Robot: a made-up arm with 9 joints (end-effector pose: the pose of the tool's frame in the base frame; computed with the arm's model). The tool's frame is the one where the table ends. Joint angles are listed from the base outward.
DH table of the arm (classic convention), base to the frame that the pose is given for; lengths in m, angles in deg. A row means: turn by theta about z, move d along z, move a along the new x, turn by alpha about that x. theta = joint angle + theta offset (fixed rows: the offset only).
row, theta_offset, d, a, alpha
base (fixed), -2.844, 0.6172, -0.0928, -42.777
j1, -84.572, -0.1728, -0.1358, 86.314
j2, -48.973, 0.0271, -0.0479, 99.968
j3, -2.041, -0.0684, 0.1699, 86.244
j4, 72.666, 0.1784, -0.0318, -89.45
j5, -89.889, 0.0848, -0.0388, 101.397
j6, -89.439, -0.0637, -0.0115, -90
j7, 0, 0.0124, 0.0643, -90
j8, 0, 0.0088, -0.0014, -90
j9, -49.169, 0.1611, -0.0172, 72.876
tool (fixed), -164.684, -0.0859, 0, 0
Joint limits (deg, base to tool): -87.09..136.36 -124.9..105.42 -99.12..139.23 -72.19..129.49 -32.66..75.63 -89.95..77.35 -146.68..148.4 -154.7..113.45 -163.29..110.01
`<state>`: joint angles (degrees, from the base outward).
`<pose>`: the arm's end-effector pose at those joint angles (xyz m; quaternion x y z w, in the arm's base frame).
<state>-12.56 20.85 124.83 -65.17 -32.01 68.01 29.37 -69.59 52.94</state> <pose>-0.4578 -0.0759 0.4234 -0.5968 -0.6599 0.1951 0.4127</pose>
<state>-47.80 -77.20 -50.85 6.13 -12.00 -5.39 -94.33 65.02 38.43</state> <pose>0.0168 -0.0005 0.5808 0.7264 -0.2396 0.6319 0.1247</pose>
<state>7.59 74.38 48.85 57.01 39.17 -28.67 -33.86 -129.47 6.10</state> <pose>-0.1056 -0.0773 0.6844 -0.1808 -0.7241 0.3672 0.5551</pose>
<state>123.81 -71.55 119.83 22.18 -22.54 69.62 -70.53 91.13 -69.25</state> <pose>-0.1867 -0.3152 0.7046 -0.7926 -0.5323 0.1289 0.2678</pose>
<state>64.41 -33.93 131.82 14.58 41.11 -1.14 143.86 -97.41 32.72</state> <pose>-0.2704 -0.0626 0.4007 0.8245 0.1568 0.3709 0.3976</pose>
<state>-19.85 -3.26 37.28 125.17 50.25 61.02 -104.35 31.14 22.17</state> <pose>-0.3007 -0.1535 0.3859 -0.5787 -0.2496 -0.7757 0.0341</pose>
